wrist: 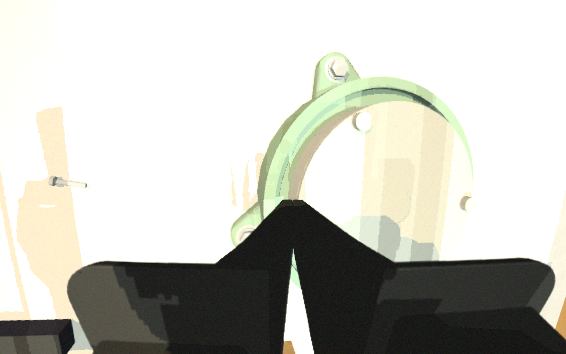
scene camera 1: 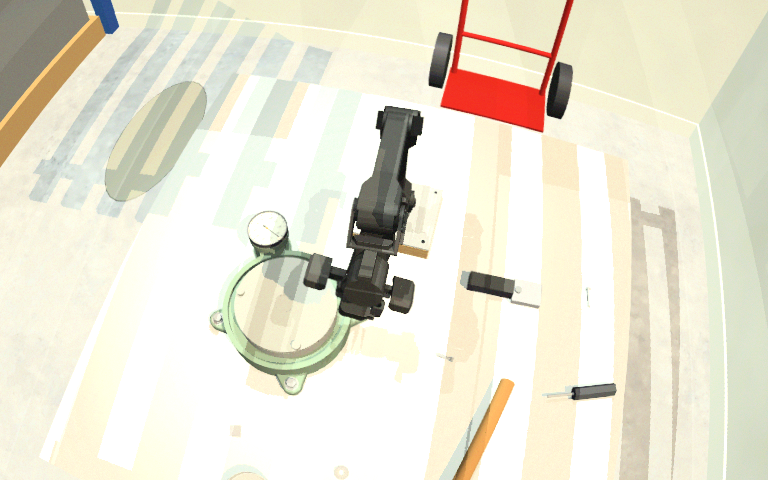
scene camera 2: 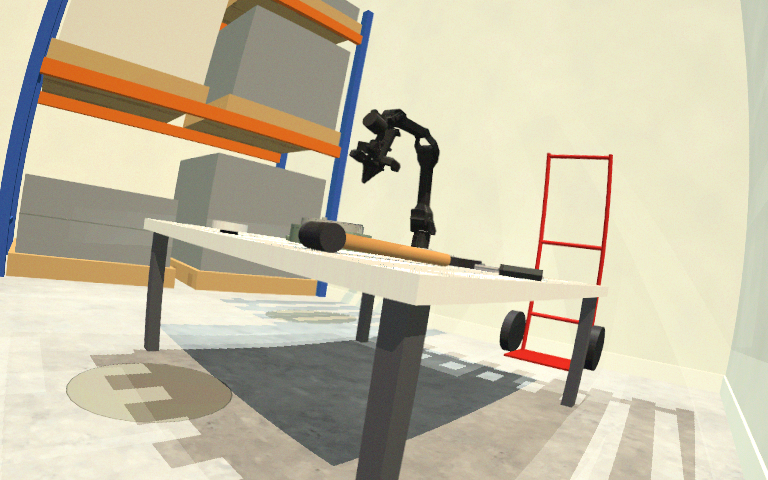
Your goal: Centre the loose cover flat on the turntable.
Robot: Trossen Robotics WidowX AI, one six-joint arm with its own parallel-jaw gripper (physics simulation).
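Places are measured from the arm's base along level axes (x ahead, y left, z up), in millimetres.
Pixels of known places: gripper, fingertip midpoint: (wrist: 291, 209) (scene camera 2: 362, 183).
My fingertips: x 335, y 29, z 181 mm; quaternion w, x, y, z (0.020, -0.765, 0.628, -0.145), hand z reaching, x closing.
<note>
Behind a point stands the place of what it marks.
A pale round cover (scene camera 1: 283, 316) @(x 347, y -119, z 47 mm) (scene camera 2: 348, 226) @(x 330, y -19, z 38 mm) (wrist: 340, 165) @(x 352, y -55, z 48 mm) with small round studs lies inside the green ringed base (scene camera 1: 243, 352) @(x 451, y -173, z 20 mm) (scene camera 2: 293, 232) @(x 460, y -148, z -9 mm) (wrist: 275, 167) @(x 337, y 4, z 20 mm), which I take for the turntable. Its top looks roughly level in scene camera 2. In the wrist view the visible gap to the ring is wider on the left than on the right, but the slanted view leaves its centring unclear. My gripper (scene camera 1: 360, 311) @(x 335, y 29, z 181 mm) (scene camera 2: 365, 178) @(x 335, y 29, z 181 mm) (wrist: 291, 209) @(x 335, y 29, z 181 mm) is shut and empty, high above the table. In the wrist view its fingertips appear over the base's left rim and hide its lower part.
A dial gauge (scene camera 1: 267, 229) @(x 174, y -241, z 62 mm) stands at the base's edge. A wooden block (scene camera 1: 424, 223) @(x -15, y 74, z 0 mm) is beside the arm. A black-handled tool (scene camera 1: 489, 284) @(x 80, y 268, z -11 mm), a bolt (scene camera 1: 447, 357) @(x 276, y 231, z -32 mm) (wrist: 67, 183) @(x 276, y 227, z -33 mm), a screwdriver (scene camera 1: 593, 391) @(x 258, y 585, z -12 mm) and a mallet (scene camera 1: 487, 427) @(x 413, y 364, z -2 mm) (scene camera 2: 321, 236) @(x 697, y 388, z -10 mm) lie around. A white round object (scene camera 2: 229, 226) @(x 756, y 8, z -20 mm) is left.
</note>
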